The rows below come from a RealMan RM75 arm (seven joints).
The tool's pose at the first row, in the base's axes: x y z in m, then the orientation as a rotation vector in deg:
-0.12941 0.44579 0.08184 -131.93 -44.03 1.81
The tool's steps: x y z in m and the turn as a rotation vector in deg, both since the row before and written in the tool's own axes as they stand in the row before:
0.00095 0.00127 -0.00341 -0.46 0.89 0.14
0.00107 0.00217 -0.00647 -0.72 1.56 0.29
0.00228 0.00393 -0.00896 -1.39 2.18 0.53
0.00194 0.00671 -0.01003 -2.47 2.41 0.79
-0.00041 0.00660 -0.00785 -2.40 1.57 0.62
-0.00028 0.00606 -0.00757 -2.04 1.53 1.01
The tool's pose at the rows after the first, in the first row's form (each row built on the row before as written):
-0.12719 0.44347 0.08379 -132.28 -43.50 0.67
-0.12381 0.43876 0.08755 -132.82 -42.49 -1.27
-0.11823 0.43198 0.09243 -133.93 -40.98 -4.08
-0.11176 0.42247 0.09656 -136.05 -39.14 -7.48
-0.10814 0.41314 0.09883 -138.18 -37.84 -9.97
-0.10509 0.40433 0.10152 -140.04 -36.03 -12.14

